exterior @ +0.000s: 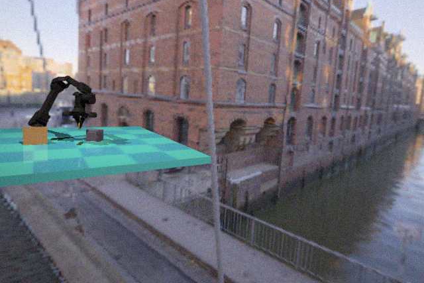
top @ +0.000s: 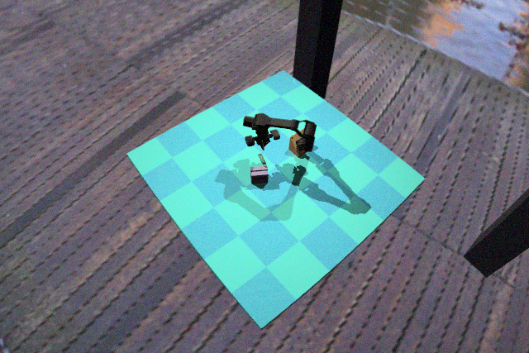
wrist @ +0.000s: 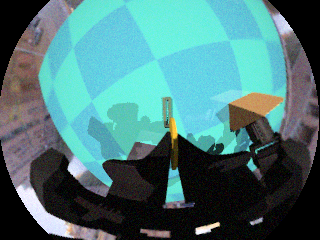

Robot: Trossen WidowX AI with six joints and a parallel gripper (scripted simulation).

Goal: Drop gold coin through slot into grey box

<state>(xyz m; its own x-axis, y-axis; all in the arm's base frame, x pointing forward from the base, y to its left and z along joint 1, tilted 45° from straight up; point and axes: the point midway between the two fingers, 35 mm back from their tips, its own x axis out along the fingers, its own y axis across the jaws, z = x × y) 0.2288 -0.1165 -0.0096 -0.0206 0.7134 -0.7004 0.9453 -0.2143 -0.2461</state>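
The gold coin is 2 cm above my gripper tip.
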